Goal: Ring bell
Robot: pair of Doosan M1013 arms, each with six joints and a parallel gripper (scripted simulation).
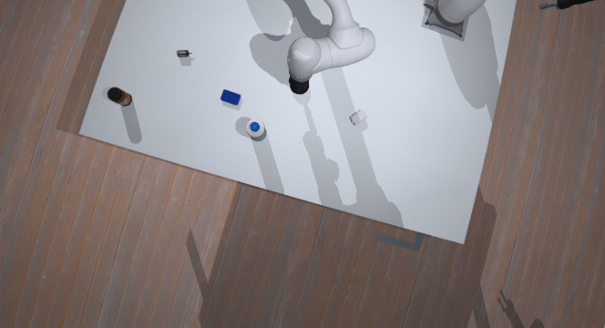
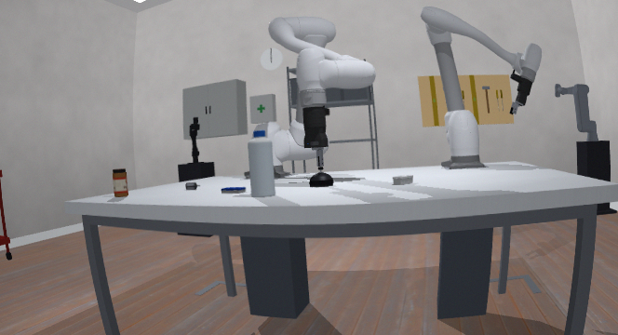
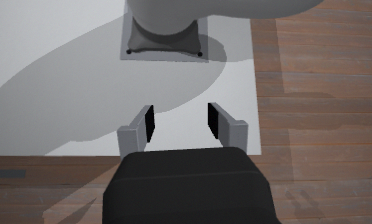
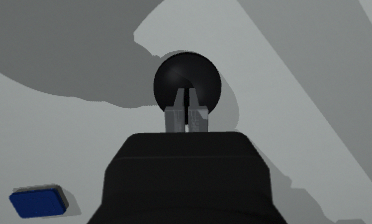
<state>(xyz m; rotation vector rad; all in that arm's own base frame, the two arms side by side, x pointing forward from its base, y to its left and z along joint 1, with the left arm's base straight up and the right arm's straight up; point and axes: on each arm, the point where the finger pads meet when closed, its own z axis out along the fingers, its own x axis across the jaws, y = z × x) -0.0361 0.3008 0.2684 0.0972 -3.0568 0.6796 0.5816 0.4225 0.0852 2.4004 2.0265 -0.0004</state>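
Now: right hand 30 mm above the small button. The rest, counted from my right hand: black bell: 50 mm below; small white box: 60 mm ahead, 290 mm to the left, 70 mm below; white bottle: 260 mm ahead, 110 mm to the right, 10 mm above.
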